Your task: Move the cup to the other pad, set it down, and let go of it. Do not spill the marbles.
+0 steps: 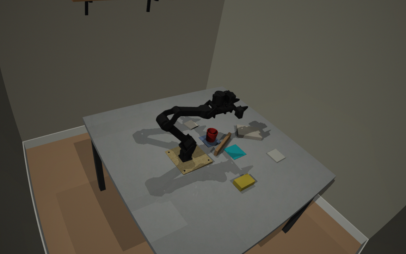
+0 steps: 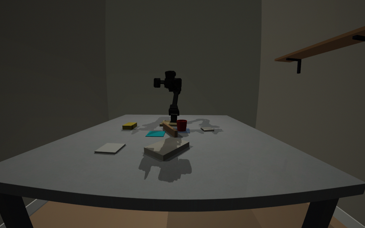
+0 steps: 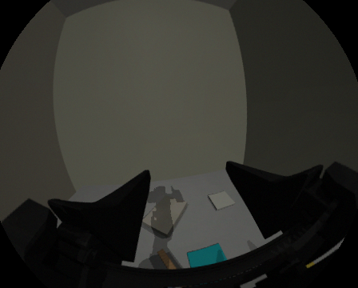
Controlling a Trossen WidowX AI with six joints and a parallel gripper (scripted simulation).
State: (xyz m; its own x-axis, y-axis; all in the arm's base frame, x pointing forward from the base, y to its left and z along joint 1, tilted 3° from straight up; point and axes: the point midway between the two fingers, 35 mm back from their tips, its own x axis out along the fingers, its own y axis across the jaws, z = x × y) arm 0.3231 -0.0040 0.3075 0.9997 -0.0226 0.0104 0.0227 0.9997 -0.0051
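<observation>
My gripper tip is now 100 mm past the red cup, 100 mm to the right of it and 300 mm above it. The rest, counted from my gripper tip: teal pad (60 mm to the right, 350 mm below); wooden bar (50 mm behind, 20 mm to the left, 330 mm below); blue pad (100 mm behind, 100 mm to the left, 350 mm below).
</observation>
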